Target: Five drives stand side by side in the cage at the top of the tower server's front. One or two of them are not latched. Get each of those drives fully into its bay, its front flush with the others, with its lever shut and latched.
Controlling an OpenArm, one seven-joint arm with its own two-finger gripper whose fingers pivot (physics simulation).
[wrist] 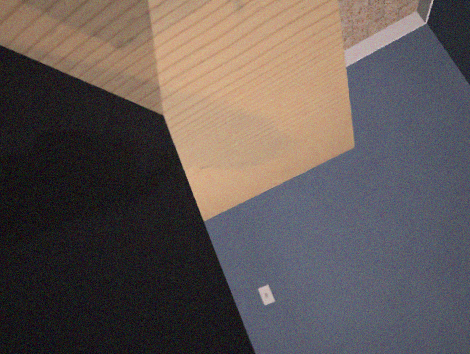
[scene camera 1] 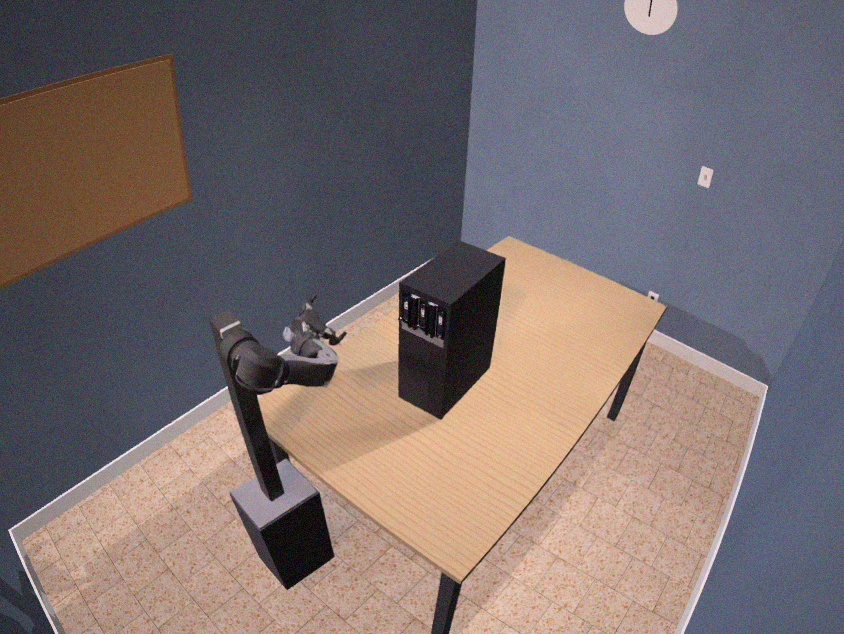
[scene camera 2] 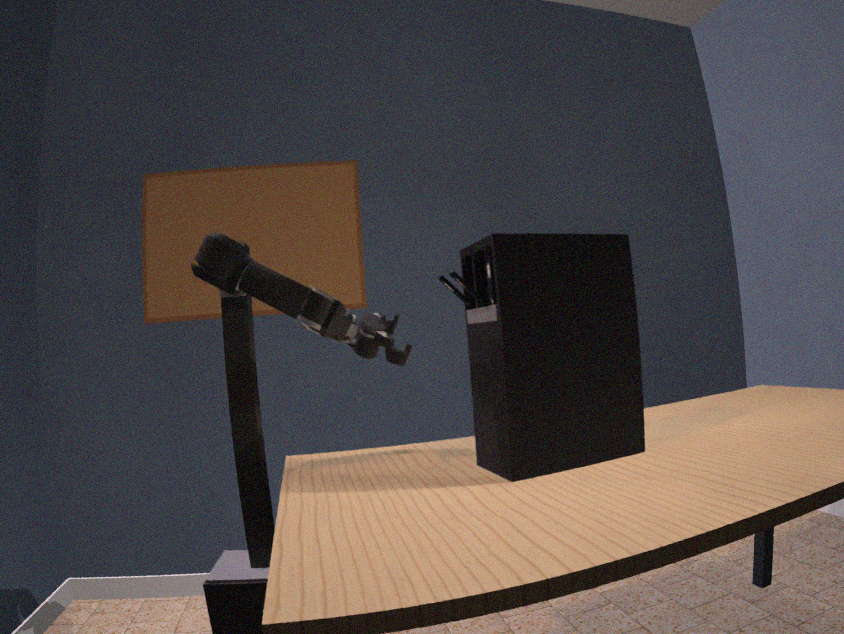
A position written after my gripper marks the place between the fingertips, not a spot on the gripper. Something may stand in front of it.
In view: my gripper [scene camera 2: 402,339], a drive [scene camera 2: 479,256], a drive [scene camera 2: 467,261], a black tower server [scene camera 2: 556,382] and an arm's post [scene camera 2: 237,319].
My gripper shows as well in scene camera 1 [scene camera 1: 327,318]. The black tower server shows as well in the wrist view [wrist: 109,241] and in scene camera 1 [scene camera 1: 466,280]. The arm's post is seen too in scene camera 1 [scene camera 1: 246,405].
